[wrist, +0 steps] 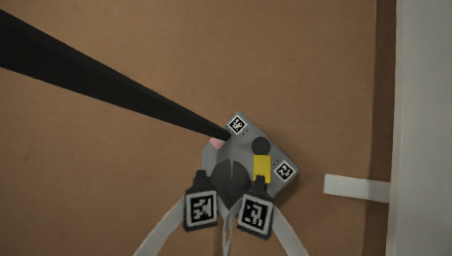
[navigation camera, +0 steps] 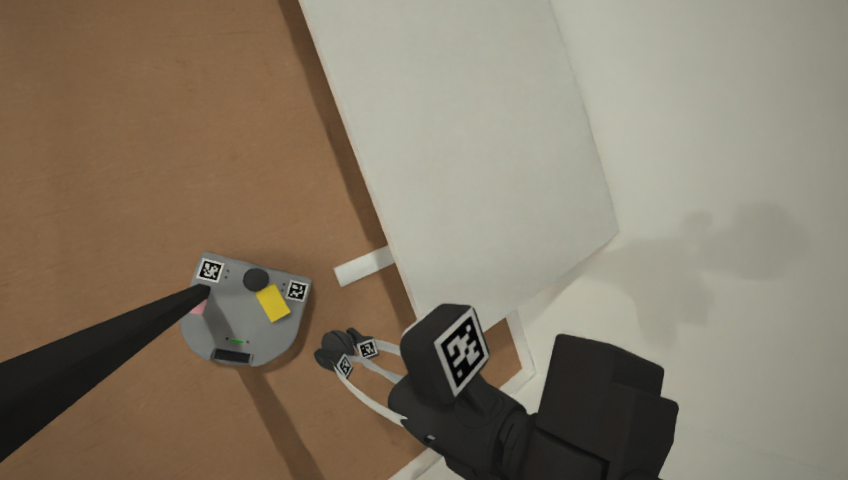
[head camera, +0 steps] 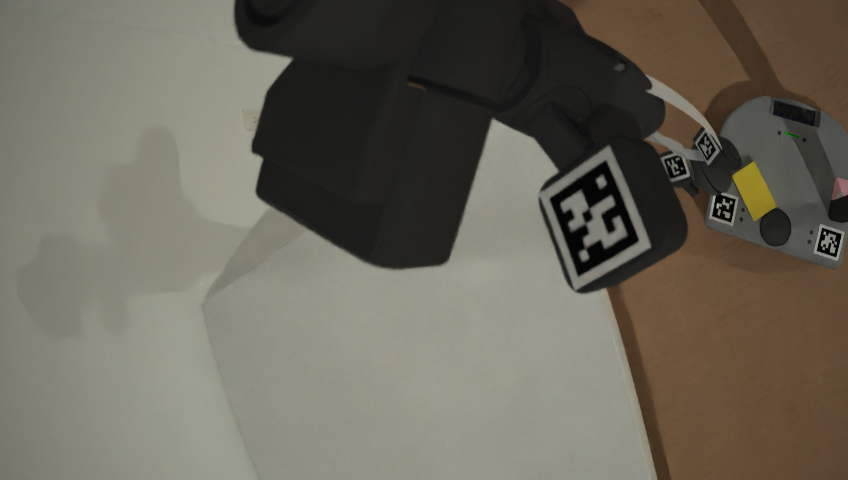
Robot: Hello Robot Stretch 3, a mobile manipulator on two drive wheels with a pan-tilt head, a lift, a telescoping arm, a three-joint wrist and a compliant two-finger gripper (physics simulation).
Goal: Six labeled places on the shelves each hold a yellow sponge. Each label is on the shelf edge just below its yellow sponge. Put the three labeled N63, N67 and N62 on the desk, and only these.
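Seen in the pictures: gripper, fingertip midpoint: [navigation camera: 328,342] [head camera: 720,173]; robot's base, origin of the base link: [navigation camera: 255,278] [head camera: 774,226].
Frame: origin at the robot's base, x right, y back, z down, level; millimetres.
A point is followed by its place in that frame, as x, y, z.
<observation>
One yellow sponge [head camera: 754,191] @(65, 50, -205) [navigation camera: 273,303] @(66, 51, -205) [wrist: 262,166] lies on my grey base [head camera: 751,127] @(96, 181, -160) [navigation camera: 197,334] @(-110, 189, -160), beside a dark round disc. My gripper [head camera: 720,163] @(78, 14, -873) [navigation camera: 331,350] @(78, 14, -873) [wrist: 229,178] @(78, 14, -873) points down, high above the floor and base. Its two dark fingertips meet with no sponge between them. In the wrist view a finger overlaps the near end of the sponge. The white desk [head camera: 416,368] @(409, -296, -721) [navigation camera: 476,136] @(319, -440, -721) [wrist: 425,125] has a bare top in view, and the gripper is off its long edge. The sponge's label, the shelves and the other sponges do not show.
The white desk foot [navigation camera: 364,266] [wrist: 355,188] sticks out over the brown floor. My black mast [navigation camera: 101,350] @(-118, 49, -903) [wrist: 110,95] rises from the base. A pink patch [head camera: 840,189] @(-130, 110, -161) [navigation camera: 198,307] @(-130, 113, -161) [wrist: 216,143] shows beside it. A pale wall [head camera: 89,89] @(1305, -10, -946) [navigation camera: 743,118] @(819, -627, -1071) stands behind the desk.
</observation>
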